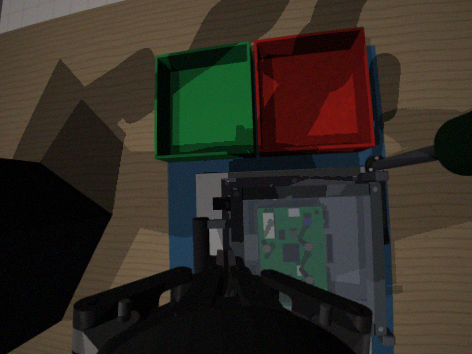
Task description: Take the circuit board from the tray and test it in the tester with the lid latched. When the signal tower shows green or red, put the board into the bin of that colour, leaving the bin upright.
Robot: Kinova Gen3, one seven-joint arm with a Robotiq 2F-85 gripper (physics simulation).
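Places are measured from the arm's base along level axes (x up, y ahead, z left), in millimetres.
Where they show: gripper, fingertip midpoint: (224,261).
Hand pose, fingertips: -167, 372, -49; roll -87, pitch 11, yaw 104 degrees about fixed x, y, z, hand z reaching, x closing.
Note:
After its pixels a point has its place, as x, y, z.
The green circuit board (290,240) lies inside the tester (379,260) {-224, 512, -79}, under a see-through lid; its near end is hidden by my gripper. My gripper (224,261) {-167, 372, -49} is shut and empty, its fingertips over the left side of the tester, close to a dark upright handle (201,245) {-191, 345, -40}. I cannot tell whether the lid is latched. The green bin (207,105) {-315, 335, 151} and the red bin (312,95) {-315, 496, 134} stand upright side by side beyond the tester, and no board shows in them. Part of the signal tower (456,143) {-150, 543, 18} shows at the right edge, its visible section dark green; I see no clear glow.
A blue base (182,210) {-319, 271, -11} lies under the tester and reaches the bins. A large black object (45,240) {-215, 122, -24} fills the left edge. The tower's grey pole (405,157) {-234, 558, 18} rises near the tester's back right corner. Wooden table (430,260) {-321, 618, -122} surrounds the base.

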